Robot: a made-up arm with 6 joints.
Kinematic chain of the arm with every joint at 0, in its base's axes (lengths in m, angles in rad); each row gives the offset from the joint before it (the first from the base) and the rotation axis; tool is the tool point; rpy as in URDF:
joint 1: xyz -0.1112 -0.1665 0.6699 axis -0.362 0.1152 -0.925
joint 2: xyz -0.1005 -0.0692 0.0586 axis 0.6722 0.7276 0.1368
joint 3: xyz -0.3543 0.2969 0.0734 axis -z
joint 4: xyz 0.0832 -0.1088 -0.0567 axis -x
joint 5: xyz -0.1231 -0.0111 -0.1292 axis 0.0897 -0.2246 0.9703
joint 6: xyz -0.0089 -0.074 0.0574 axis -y
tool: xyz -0.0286 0.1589 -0.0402 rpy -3.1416 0 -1.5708
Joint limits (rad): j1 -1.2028..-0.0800 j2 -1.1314..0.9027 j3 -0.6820..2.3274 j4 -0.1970..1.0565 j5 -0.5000..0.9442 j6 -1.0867..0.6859
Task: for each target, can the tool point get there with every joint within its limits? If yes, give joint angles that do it. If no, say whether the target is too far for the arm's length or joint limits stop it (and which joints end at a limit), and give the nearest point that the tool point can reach.
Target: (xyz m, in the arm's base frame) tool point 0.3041 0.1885 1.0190
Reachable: no: joint limits stop it (at a limit: joint 1, joint 2, joint 3, joint 4, joint 6) | nearest point -0.4591 -0.0038 1.1020 | short by 0.791 m
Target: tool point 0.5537 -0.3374 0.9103
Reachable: no: joint limits stop it (at a limit: joint 1, joint 2, joint 3, joint 4, joint 5, joint 6) | nearest point -0.1435 -0.6421 0.7631 | short by 0.775 m
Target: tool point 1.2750 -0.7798 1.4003
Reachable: no: too far | nearest point -0.1511 -0.7044 0.7795 | short by 1.557 m
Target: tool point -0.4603 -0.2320 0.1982
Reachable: yes | joints -1.0629 -0.8406 0.8279 0.2392 0.3151 -0.5716
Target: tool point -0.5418 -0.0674 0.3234
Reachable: yes | joints -0.1833 -0.6375 0.9898 0.6774 -0.3896 -0.7308
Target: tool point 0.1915 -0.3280 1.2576
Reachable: no: joint limits stop it (at a limit: joint 1, joint 2, joint 3, joint 4, joint 6) | nearest point -0.3447 -0.5653 0.9691 | short by 0.653 m
